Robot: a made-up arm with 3 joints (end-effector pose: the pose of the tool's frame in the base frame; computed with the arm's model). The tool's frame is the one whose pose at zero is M. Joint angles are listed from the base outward.
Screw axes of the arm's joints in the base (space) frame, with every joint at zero. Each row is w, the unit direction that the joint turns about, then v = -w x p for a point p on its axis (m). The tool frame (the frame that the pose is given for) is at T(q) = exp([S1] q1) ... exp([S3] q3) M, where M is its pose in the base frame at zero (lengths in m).
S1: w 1 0 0 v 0 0.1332 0
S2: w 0 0 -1 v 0.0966 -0.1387 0
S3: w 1 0 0 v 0 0.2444 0.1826
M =
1 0 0 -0.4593
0 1 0 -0.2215
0 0 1 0.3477
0 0 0 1
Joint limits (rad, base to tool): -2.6..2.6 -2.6..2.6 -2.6..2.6
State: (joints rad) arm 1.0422 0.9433 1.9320
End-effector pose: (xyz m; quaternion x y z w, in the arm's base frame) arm -0.4636 -0.0009 0.2076 0.8877 -0.1955 -0.4101 0.0745
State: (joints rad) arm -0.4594 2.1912 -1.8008
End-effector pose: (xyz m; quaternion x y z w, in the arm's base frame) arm 0.0668 0.1907 0.1789 -0.4138 0.5527 -0.6966 0.1952
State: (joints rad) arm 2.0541 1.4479 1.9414
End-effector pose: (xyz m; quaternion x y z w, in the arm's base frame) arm -0.3449 -0.1266 0.2937 -0.6819 -0.0373 0.6613 0.3102
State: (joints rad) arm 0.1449 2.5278 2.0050
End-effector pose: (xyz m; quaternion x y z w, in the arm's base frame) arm 0.0293 0.2146 0.1973 0.2657 -0.7642 -0.5699 0.1437
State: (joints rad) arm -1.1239 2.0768 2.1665
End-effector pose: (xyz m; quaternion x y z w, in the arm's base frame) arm -0.1142 0.1298 -0.0889 0.2528 -0.8592 0.0640 0.4402
